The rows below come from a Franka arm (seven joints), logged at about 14 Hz.
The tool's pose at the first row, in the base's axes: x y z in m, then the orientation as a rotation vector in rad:
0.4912, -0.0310, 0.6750, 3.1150, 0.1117, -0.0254
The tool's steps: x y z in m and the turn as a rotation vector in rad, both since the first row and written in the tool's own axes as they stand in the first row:
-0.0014, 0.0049, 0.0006, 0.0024, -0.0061, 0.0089
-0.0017, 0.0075, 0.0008, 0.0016, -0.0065, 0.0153
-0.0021, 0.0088, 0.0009, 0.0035, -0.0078, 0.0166
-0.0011, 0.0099, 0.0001, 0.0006, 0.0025, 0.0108
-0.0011, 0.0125, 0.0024, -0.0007, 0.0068, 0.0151
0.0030, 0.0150, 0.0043, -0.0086, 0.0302, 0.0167
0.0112, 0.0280, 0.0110, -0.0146, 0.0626, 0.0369
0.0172, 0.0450, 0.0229, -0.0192, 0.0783, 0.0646
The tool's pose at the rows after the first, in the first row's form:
0.4901, -0.0360, 0.6745, 3.1175, 0.0978, -0.0349
0.4900, -0.0386, 0.6744, 3.1169, 0.0878, -0.0353
0.4897, -0.0399, 0.6743, 3.1188, 0.0857, -0.0375
0.4908, -0.0410, 0.6752, 3.1162, 0.0949, -0.0213
0.4910, -0.0436, 0.6729, 3.1152, 0.0883, -0.0145
0.4952, -0.0459, 0.6710, 3.1082, 0.0862, 0.0224
0.5042, -0.0584, 0.6645, 3.1031, 0.0553, 0.0733
0.5112, -0.0752, 0.6529, 3.0987, 0.0127, 0.0983

